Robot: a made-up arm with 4 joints.
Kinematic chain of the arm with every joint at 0, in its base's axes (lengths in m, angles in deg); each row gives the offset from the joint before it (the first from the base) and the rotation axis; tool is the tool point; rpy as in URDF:
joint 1: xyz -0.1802 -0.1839 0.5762 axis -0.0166 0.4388 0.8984
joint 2: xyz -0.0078 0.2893 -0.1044 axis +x
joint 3: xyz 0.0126 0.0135 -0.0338 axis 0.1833 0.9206 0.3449
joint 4: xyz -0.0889 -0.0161 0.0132 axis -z
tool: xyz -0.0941 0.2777 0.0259 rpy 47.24 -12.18 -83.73
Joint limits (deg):
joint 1: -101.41..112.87
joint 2: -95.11..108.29
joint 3: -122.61..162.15
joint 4: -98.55..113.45
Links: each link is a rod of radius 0.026 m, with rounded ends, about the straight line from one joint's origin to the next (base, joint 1, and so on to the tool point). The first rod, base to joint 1, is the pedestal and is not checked.
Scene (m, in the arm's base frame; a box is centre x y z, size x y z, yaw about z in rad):
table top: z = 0
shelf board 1: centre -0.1 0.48 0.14 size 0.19 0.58 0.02 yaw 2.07
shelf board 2: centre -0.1 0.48 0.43 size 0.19 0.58 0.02 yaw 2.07
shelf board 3: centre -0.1 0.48 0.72 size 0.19 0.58 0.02 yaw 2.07
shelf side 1: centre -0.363 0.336 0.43 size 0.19 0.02 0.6 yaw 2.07
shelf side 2: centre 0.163 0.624 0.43 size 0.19 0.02 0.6 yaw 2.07
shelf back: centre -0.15 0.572 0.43 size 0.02 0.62 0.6 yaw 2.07
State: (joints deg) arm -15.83 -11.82 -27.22 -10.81
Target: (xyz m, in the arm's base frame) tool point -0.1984 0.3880 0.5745
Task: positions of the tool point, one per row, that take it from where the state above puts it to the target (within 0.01 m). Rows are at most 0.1 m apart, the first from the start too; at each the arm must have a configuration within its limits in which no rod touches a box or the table.
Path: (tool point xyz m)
1: -0.1554 0.3540 0.2656
2: -0.1338 0.3162 0.2546
3: -0.1195 0.2796 0.2653
4: -0.1093 0.2480 0.2970
5: -0.0758 0.2837 0.3369
6: -0.0571 0.3069 0.3889
7: -0.0545 0.3152 0.4456
8: -0.0668 0.3075 0.4996
9: -0.0910 0.2847 0.5442
10: -0.1223 0.2485 0.5745
11: -0.1382 0.3088 0.5971
12: -0.1612 0.3568 0.5949
13: -0.1984 0.3880 0.5745

